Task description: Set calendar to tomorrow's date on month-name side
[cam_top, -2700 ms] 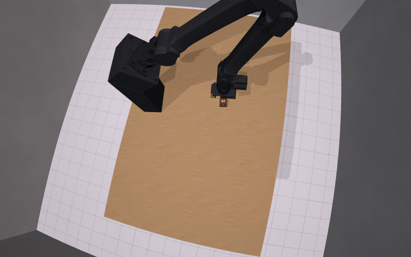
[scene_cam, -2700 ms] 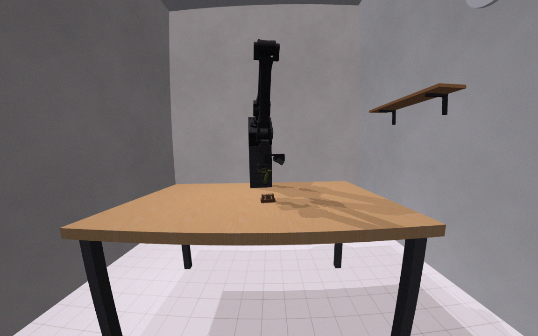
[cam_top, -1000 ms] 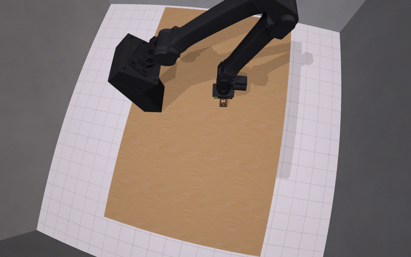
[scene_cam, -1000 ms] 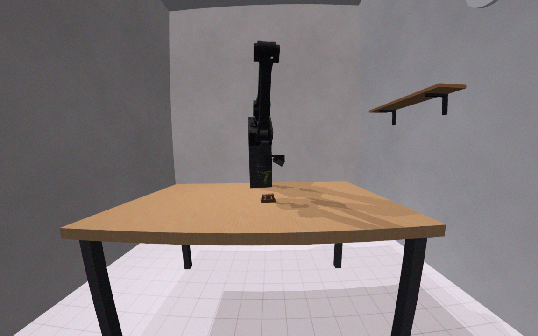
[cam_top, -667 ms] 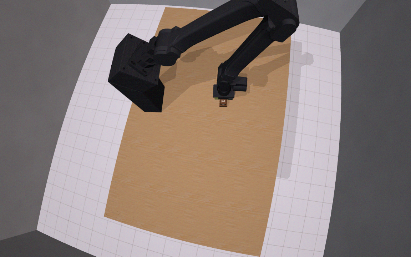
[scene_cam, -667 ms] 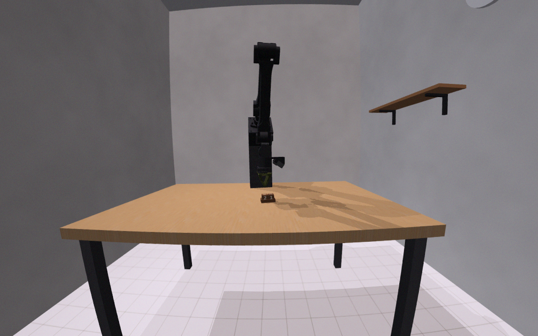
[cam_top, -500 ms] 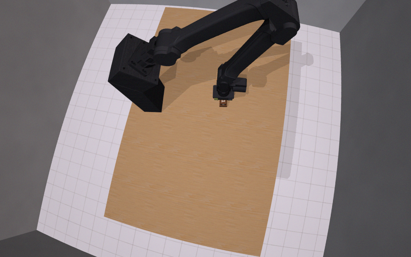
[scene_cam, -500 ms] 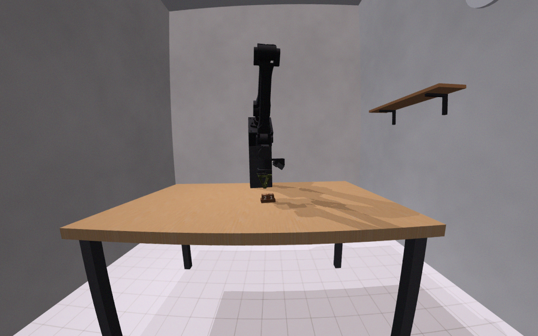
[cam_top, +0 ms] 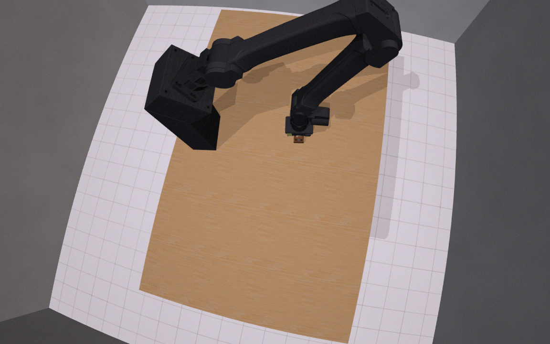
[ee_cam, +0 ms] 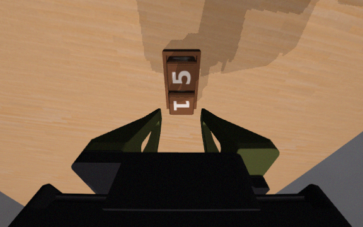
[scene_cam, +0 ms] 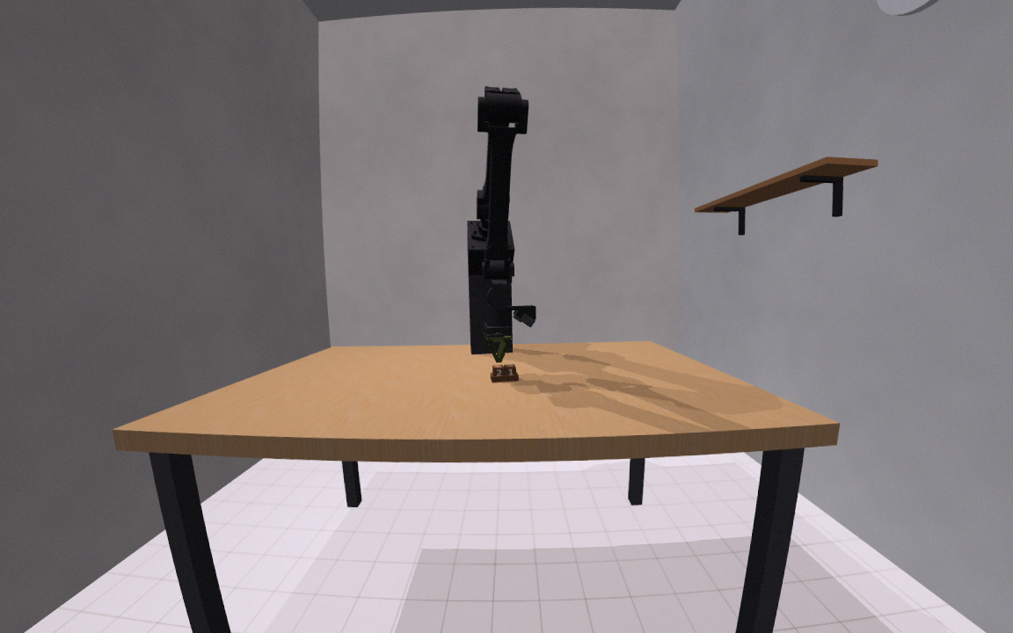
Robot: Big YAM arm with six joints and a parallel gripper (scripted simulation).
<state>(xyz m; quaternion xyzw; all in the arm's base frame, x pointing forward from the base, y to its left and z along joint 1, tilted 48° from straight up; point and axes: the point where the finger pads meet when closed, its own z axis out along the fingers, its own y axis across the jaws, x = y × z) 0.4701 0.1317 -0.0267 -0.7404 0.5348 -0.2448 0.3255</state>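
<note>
The cube is 40 mm below my hand. Also, from my hand: brown calendar tray (60 mm below, 20 mm to the left, 10 mm behind).
</note>
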